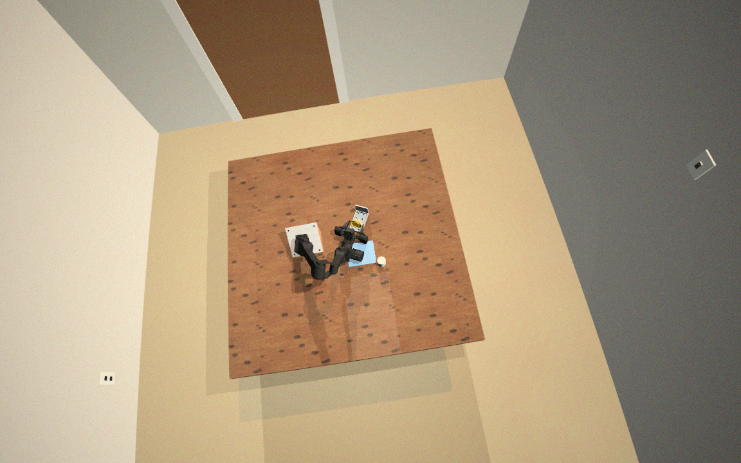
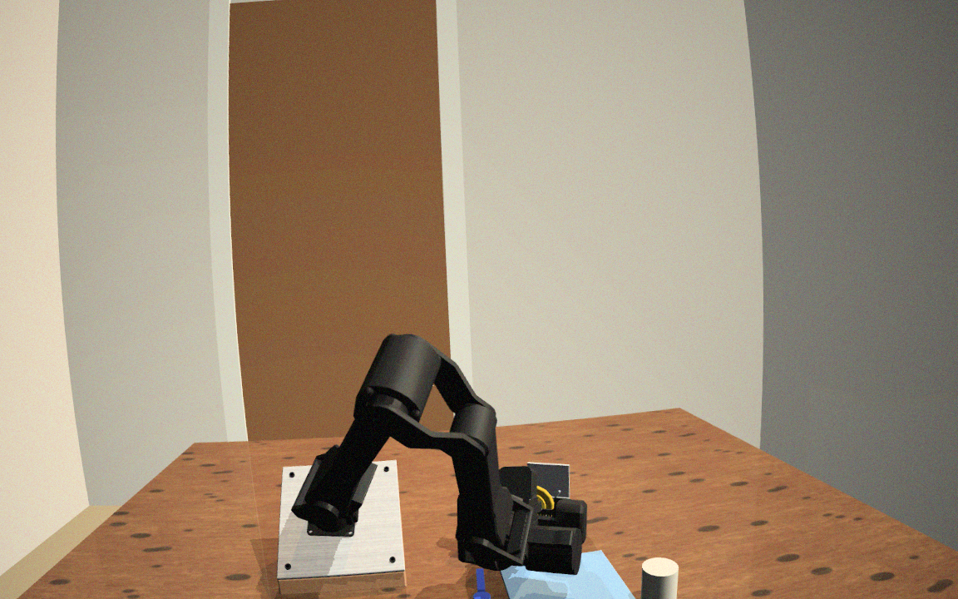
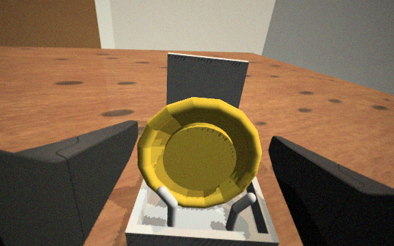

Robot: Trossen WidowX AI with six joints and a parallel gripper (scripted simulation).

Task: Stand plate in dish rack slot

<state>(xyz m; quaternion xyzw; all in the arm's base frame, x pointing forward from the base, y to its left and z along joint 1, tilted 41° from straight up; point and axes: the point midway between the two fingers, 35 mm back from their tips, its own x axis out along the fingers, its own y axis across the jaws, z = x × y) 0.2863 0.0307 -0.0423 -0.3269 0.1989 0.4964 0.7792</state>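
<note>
Now: gripper tip 1 cm to the left of the yellow plate and 1 cm above it. From my gripper tip the other things lie so: light blue mat (17 cm to the right, 5 cm below); dish rack (1 cm ahead, 2 cm to the left, 3 cm below); blue spoon (10 cm behind, 17 cm to the right, 5 cm below).
</note>
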